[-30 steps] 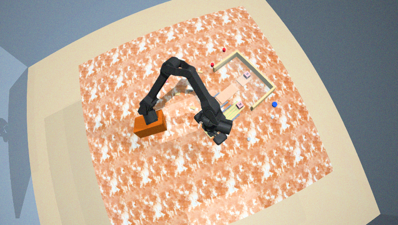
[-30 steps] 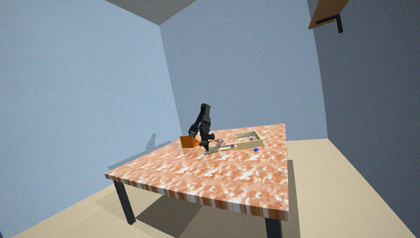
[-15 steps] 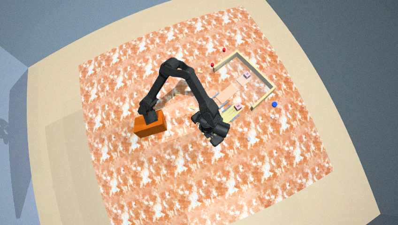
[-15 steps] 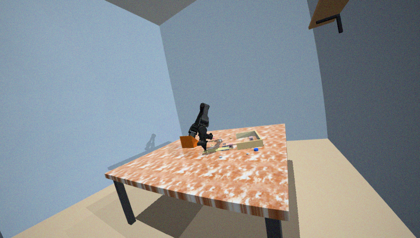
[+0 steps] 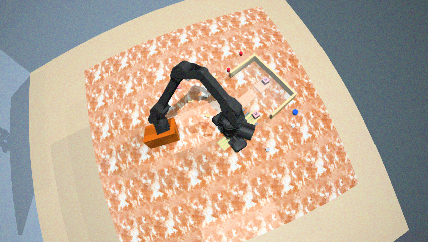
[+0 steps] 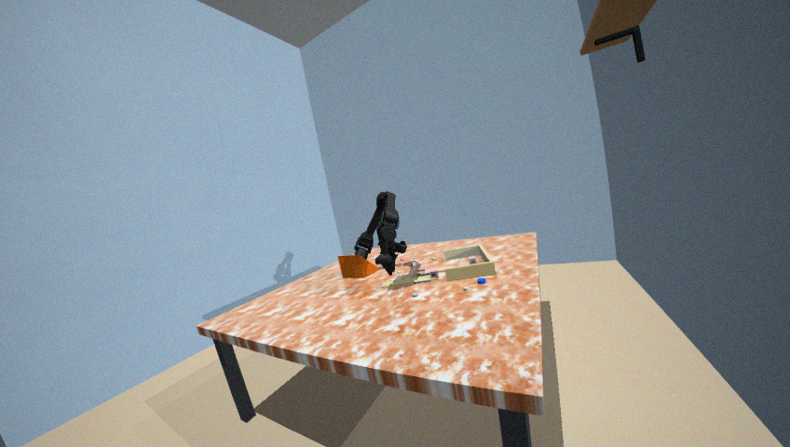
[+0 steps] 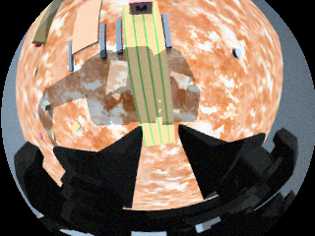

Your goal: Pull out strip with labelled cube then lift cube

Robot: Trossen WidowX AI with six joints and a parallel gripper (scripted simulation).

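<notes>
Right now the striped strip is 60 mm ahead of my gripper tip, 20 mm to the left of it and 50 mm below it. Round my gripper tip: pink block: 120 mm behind, 380 mm to the left, 40 mm below; blue disc: 370 mm ahead, 30 mm to the right, 40 mm below.
</notes>
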